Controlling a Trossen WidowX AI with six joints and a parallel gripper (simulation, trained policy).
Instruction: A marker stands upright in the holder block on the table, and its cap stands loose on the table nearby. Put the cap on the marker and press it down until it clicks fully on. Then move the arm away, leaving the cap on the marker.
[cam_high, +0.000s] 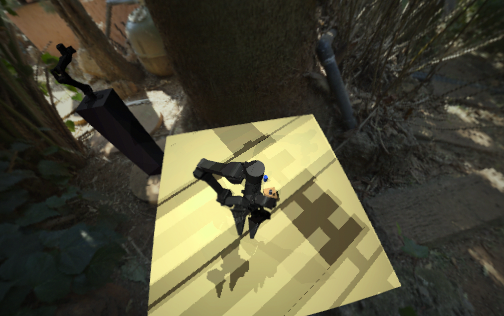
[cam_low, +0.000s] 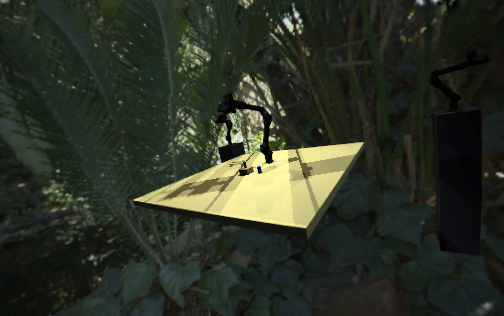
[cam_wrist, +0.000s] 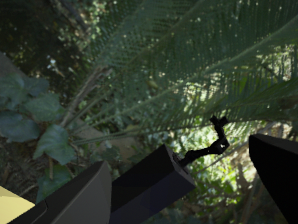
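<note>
Now: gripper tip 46 cm above the blue cap, 40 cm to the right of it and 17 cm short of it. The rest, counted from my gripper tip: brown holder block (47 cm below, 28 cm to the left, 17 cm ahead).
</note>
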